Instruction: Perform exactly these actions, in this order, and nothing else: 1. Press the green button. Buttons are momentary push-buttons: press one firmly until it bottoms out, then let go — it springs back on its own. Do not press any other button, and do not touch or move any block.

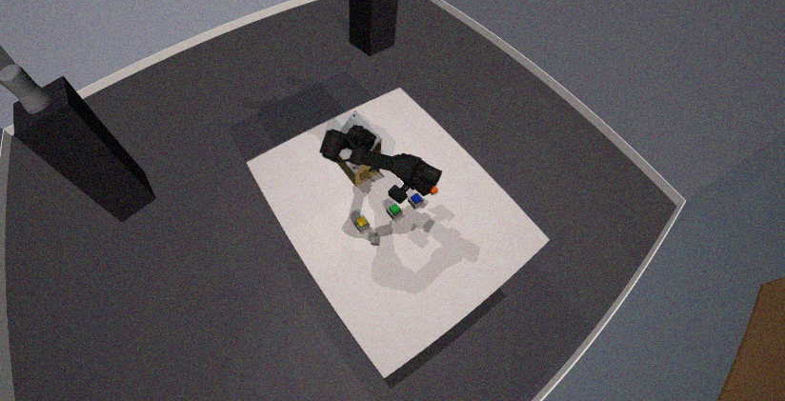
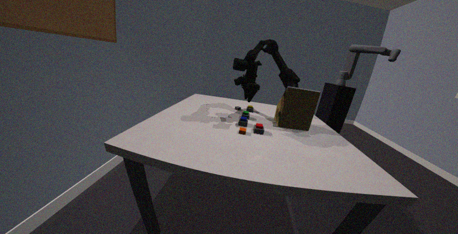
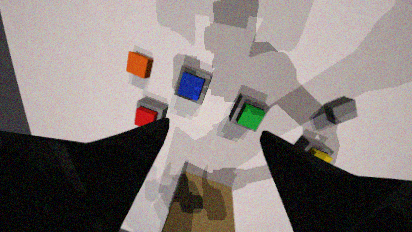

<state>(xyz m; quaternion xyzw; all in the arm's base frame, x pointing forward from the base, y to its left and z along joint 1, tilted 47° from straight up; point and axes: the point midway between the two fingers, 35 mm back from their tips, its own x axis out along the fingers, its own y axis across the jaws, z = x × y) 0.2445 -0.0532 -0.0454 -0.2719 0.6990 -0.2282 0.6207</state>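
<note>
Now: the green button 1 cm behind my gripper tip, 6 cm to the right of it and 9 cm below it. Round my gripper tip: orange block 2 cm ahead, 14 cm to the left, 12 cm below; then blue button 1 cm ahead, 5 cm to the left, 9 cm below; then red button 7 cm behind, 11 cm to the left, 9 cm below.
</note>
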